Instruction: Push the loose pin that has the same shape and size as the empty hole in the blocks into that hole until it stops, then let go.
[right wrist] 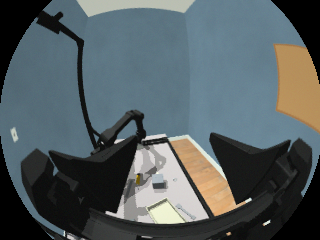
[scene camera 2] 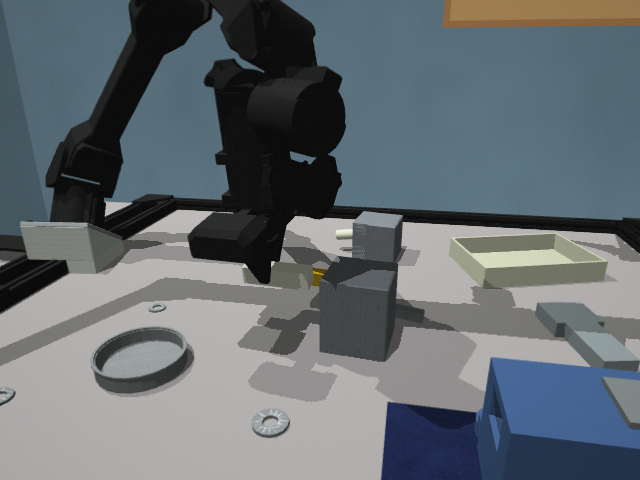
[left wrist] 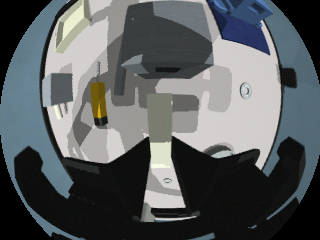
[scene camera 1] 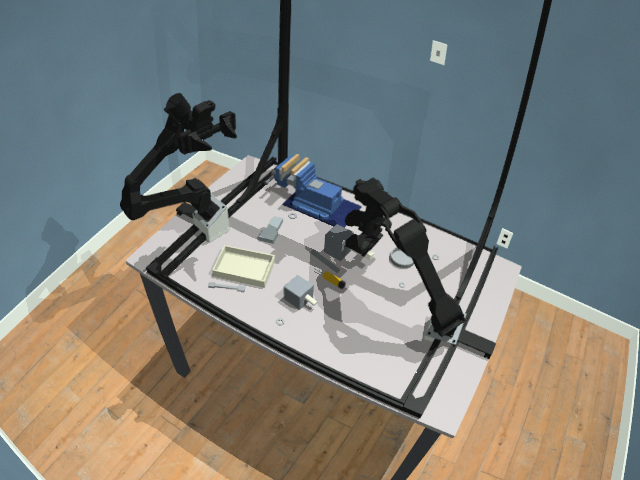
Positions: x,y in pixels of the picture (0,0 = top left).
Labels:
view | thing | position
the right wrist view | my right gripper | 174,138
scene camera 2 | my left gripper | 268,277
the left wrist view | my left gripper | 160,140
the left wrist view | cream square pin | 159,105
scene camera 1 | my left gripper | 364,254
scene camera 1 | my right gripper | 223,142

